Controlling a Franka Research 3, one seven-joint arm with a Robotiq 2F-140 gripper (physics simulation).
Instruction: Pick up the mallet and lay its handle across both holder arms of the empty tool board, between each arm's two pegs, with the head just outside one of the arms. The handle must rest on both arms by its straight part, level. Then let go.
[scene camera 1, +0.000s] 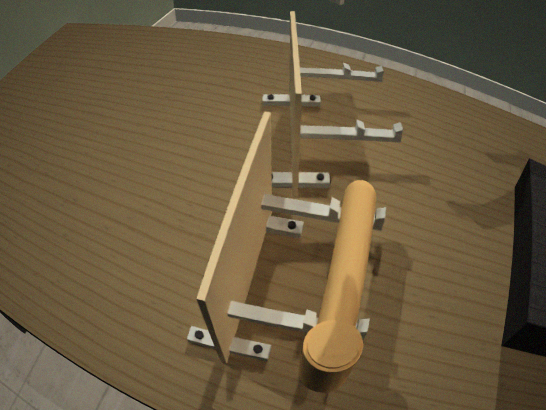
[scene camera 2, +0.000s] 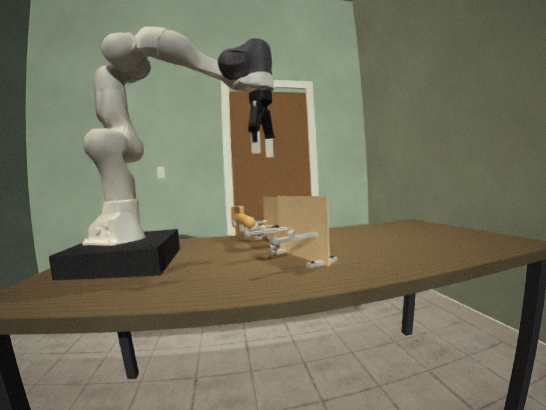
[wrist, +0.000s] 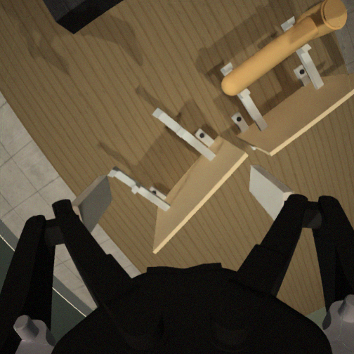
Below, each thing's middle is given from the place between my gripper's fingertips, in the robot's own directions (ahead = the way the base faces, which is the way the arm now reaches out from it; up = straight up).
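There's the orange mallet (scene camera 1: 331, 349), and it's 26 cm to the left of my hand, 24 cm below it and 11 cm behind it.
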